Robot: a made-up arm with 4 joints.
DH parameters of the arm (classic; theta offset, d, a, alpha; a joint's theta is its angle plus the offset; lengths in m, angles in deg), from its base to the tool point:
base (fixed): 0 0.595 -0.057 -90
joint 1: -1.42 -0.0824 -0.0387 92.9
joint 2: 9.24 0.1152 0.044 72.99
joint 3: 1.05 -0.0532 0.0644 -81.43
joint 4: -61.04 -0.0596 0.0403 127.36
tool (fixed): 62.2 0.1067 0 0
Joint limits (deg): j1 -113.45..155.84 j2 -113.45..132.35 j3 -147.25..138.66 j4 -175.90..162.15
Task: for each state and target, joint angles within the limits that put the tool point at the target. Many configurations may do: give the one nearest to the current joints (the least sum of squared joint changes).
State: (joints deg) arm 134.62 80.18 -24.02 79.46
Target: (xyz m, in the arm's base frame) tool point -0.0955 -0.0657 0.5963
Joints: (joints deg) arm 133.41 83.51 -44.47 48.52
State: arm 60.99 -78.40 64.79 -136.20
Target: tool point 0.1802 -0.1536 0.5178
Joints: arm 59.69 -73.57 87.88 -167.77
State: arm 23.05 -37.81 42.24 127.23
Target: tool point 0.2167 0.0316 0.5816
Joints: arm 64.06 -9.25 84.56 134.80
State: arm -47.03 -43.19 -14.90 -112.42
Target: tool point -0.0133 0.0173 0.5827
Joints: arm -29.22 -30.22 -20.95 -119.81
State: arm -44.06 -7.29 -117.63 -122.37
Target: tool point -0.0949 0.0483 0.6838
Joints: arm -47.97 -65.83 -99.45 -107.91
